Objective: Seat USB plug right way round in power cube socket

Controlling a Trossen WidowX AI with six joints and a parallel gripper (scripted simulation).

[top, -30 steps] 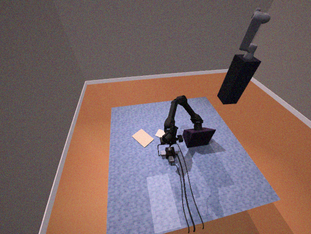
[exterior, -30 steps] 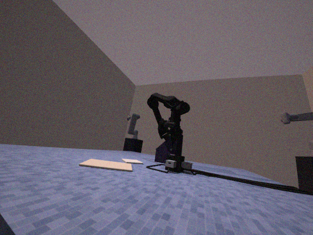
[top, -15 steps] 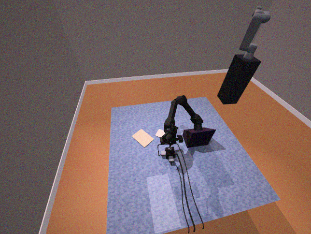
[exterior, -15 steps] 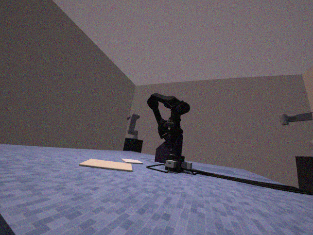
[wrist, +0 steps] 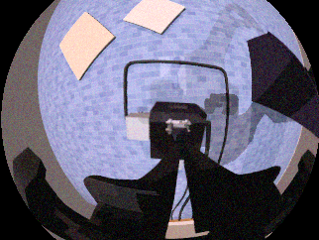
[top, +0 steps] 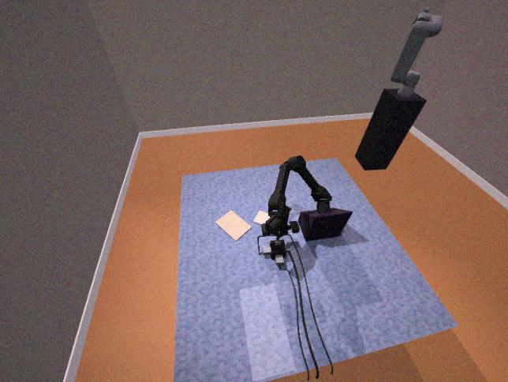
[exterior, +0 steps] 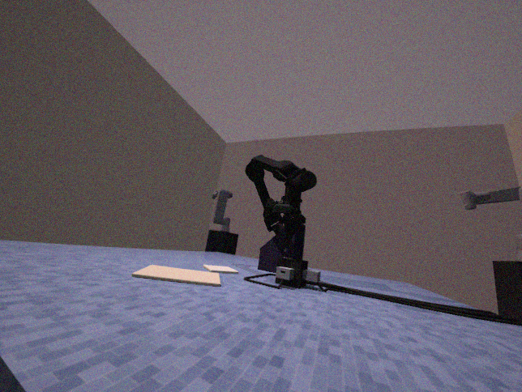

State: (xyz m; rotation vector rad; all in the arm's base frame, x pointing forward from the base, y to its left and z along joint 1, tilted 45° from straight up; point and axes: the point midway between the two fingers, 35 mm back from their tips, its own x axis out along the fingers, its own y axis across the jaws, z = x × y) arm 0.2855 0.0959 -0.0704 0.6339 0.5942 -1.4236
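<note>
The USB plug lies 2 cm below my gripper tip. Round my gripper tip: tan card: 24 cm ahead, 19 cm to the right, 13 cm below.
</note>
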